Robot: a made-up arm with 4 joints.
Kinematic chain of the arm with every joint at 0, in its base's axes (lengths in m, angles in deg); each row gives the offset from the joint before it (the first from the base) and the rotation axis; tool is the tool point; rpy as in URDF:
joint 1: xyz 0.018 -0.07 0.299 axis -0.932 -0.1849 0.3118
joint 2: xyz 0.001 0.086 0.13 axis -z
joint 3: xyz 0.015 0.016 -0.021 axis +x
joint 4: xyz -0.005 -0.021 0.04 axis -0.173 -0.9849 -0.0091
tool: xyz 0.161 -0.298 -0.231 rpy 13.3 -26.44 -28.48
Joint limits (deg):
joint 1: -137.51..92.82
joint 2: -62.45..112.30
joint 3: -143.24..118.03
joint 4: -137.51..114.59
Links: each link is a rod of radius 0.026 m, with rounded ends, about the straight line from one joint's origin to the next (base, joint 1, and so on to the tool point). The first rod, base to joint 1, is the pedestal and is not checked.
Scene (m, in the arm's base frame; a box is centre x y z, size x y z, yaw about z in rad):
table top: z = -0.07
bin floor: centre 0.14 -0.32 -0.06 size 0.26 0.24 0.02 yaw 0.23
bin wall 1: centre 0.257 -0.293 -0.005 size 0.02 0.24 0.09 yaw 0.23
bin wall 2: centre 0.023 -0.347 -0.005 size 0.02 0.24 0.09 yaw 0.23
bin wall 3: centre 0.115 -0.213 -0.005 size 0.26 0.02 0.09 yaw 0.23
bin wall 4: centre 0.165 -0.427 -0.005 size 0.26 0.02 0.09 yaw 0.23
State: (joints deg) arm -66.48 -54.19 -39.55 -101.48
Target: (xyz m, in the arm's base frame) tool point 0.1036 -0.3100 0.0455
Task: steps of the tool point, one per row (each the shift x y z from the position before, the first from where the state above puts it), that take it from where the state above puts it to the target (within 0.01 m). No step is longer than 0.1 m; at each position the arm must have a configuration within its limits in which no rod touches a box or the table.
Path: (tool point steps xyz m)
1: 0.0564 0.0126 -0.0066
2: 0.0605 0.0120 0.0018
3: 0.0626 0.0126 0.0110
4: 0.0053 -0.0016 -0.0244
5: 0.0003 -0.0005 -0.0271
6: -0.0057 0.0021 -0.0299

